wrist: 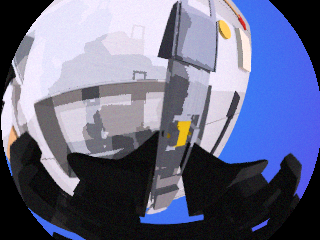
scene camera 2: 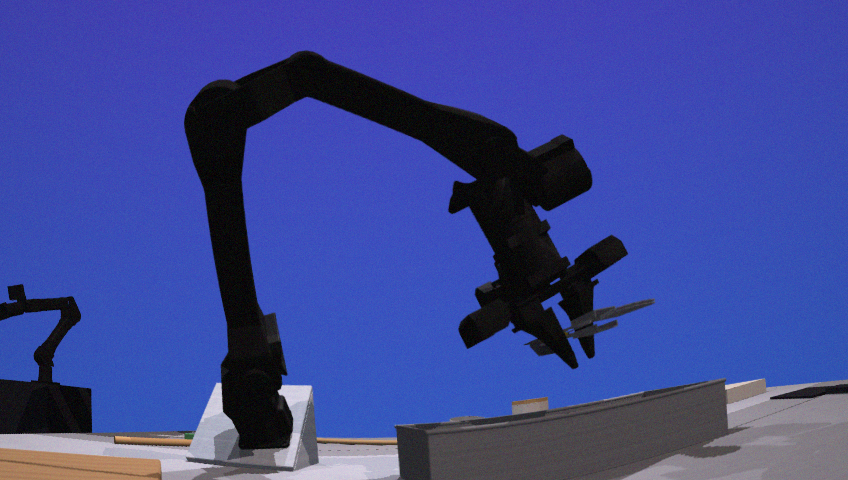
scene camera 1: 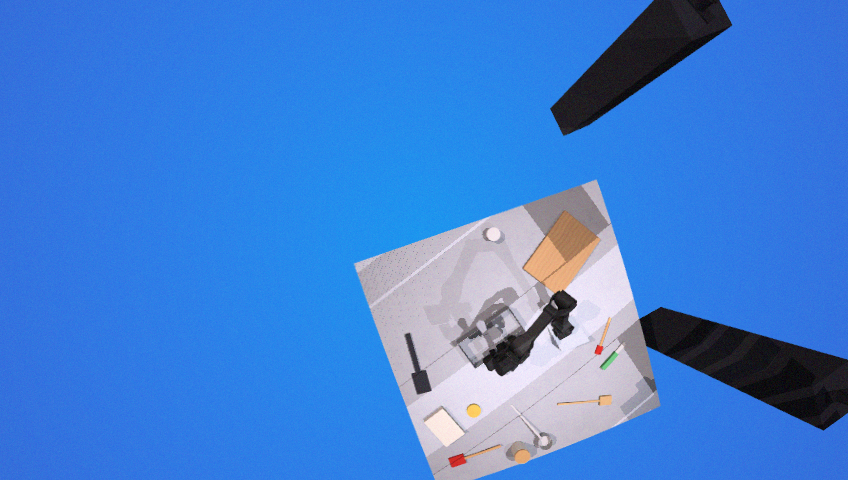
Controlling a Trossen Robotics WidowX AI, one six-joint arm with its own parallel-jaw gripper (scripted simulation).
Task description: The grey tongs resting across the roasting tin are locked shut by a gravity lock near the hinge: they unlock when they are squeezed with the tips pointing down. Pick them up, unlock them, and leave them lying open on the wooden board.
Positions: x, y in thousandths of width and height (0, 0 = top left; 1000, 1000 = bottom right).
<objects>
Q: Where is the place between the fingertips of the gripper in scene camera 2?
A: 689, 755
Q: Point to a grey roasting tin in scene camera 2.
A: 733, 897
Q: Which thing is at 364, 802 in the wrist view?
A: The gripper.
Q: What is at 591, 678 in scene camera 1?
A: A grey roasting tin.
</objects>
